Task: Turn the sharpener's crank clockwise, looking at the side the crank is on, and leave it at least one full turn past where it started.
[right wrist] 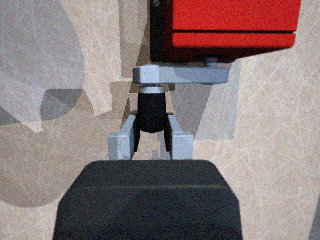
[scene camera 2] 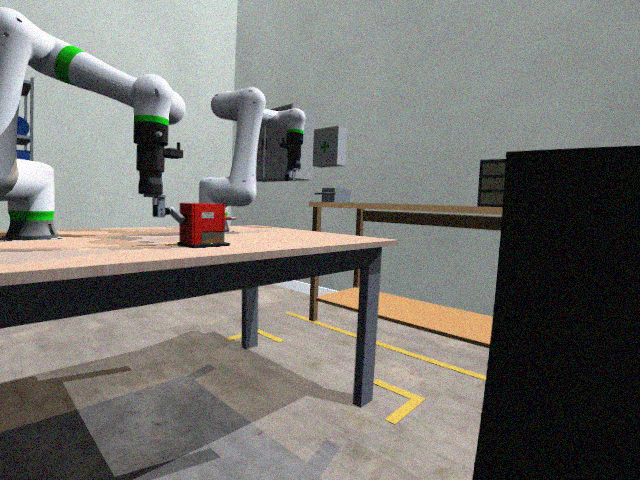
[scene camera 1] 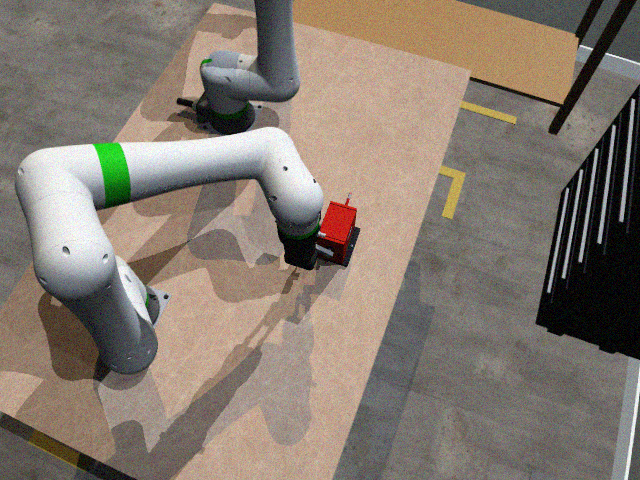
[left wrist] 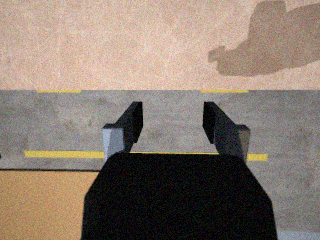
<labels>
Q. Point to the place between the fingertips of my right gripper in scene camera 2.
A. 158,216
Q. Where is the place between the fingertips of my left gripper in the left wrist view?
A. At 172,114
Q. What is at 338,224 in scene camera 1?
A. A red sharpener.
</labels>
